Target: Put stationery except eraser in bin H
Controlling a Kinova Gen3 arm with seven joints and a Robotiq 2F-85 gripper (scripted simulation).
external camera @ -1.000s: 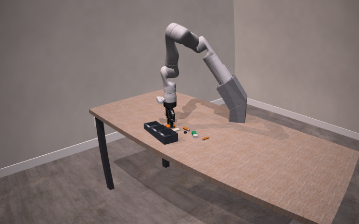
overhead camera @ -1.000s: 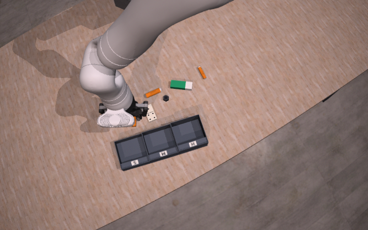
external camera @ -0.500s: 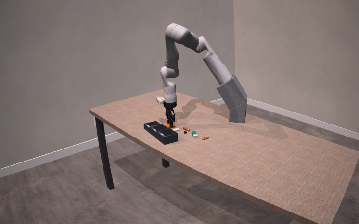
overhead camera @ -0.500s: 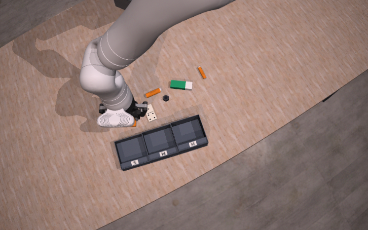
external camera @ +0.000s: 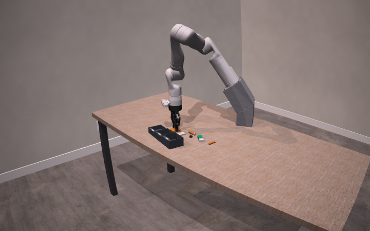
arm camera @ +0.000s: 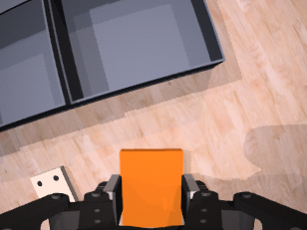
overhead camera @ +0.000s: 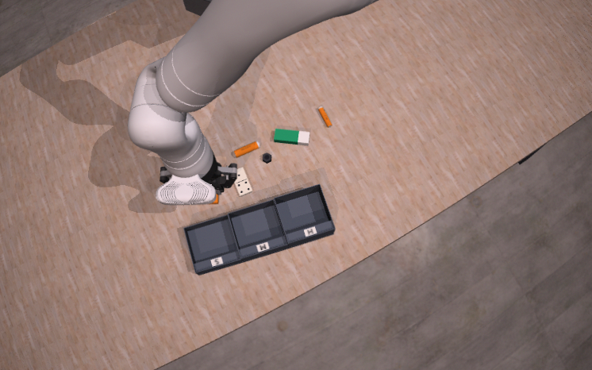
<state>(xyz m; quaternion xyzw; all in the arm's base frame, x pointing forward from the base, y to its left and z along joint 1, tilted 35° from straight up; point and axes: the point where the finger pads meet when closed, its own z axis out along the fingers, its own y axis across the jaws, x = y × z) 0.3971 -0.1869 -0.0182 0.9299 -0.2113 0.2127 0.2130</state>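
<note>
My hand is 6 cm to the right of the domino, 2 cm short of it and 2 cm above it. From my hand the other things lie so: bin marked H 12 cm ahead, 4 cm to the left; orange marker 10 cm to the left, 3 cm behind, 1 cm below; orange notepad 2 cm below.
</note>
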